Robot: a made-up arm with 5 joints.
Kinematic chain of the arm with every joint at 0, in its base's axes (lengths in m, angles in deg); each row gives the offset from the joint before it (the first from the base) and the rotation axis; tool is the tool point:
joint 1: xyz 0 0 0.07 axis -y
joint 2: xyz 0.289 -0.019 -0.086 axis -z
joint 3: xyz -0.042 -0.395 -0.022 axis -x
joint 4: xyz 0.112 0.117 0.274 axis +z
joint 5: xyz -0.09 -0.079 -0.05 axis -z
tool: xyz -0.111 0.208 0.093
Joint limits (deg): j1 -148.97..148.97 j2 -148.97..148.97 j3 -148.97..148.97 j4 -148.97..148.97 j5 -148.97..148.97
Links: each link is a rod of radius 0.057 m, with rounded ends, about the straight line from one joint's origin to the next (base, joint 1, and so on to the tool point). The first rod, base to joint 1, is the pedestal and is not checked.
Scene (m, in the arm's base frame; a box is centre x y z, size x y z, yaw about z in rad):
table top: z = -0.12
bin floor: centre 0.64 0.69 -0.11 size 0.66 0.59 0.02 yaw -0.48
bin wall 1: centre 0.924 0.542 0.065 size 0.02 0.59 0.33 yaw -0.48
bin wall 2: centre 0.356 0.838 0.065 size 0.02 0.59 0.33 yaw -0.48
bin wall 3: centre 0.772 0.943 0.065 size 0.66 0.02 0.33 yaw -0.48
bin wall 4: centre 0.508 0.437 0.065 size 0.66 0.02 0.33 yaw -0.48
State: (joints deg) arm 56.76 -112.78 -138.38 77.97 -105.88
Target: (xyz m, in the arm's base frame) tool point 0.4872 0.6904 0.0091
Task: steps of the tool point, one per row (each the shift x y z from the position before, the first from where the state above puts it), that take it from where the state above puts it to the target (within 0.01 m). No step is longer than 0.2 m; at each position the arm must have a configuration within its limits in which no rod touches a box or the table.
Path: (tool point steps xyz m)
1: -0.0433 0.1179 -0.1123
2: -0.0827 0.1006 -0.1113
3: -0.1194 0.0773 -0.0985

